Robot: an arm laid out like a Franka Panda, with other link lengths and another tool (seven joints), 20 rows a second.
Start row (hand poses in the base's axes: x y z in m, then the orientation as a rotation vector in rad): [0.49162, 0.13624, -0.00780, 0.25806, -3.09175, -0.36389]
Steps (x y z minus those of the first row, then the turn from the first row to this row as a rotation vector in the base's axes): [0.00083, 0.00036, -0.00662, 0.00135, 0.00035, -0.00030]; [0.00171, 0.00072, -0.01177, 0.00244, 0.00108, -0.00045]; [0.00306, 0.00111, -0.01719, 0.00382, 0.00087, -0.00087]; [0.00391, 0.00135, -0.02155, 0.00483, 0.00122, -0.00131]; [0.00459, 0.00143, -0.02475, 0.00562, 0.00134, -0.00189]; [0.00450, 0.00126, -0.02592, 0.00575, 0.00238, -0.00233]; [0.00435, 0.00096, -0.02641, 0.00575, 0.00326, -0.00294]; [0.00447, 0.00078, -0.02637, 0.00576, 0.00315, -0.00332]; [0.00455, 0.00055, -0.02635, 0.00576, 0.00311, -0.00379]
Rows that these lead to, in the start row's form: [0.49245, 0.13660, -0.01442, 0.25754, -3.09134, -0.36600]; [0.49333, 0.13696, -0.01957, 0.25714, -3.09055, -0.36771]; [0.49468, 0.13735, -0.02499, 0.25657, -3.09072, -0.36987]; [0.49553, 0.13759, -0.02935, 0.25583, -3.09037, -0.37145]; [0.49621, 0.13767, -0.03255, 0.25492, -3.09031, -0.37270]; [0.49612, 0.13750, -0.03372, 0.25397, -3.08939, -0.37293]; [0.49597, 0.13720, -0.03421, 0.25281, -3.08867, -0.37295]; [0.49609, 0.13702, -0.03417, 0.25225, -3.08887, -0.37298]; [0.49617, 0.13679, -0.03415, 0.25154, -3.08902, -0.37299]
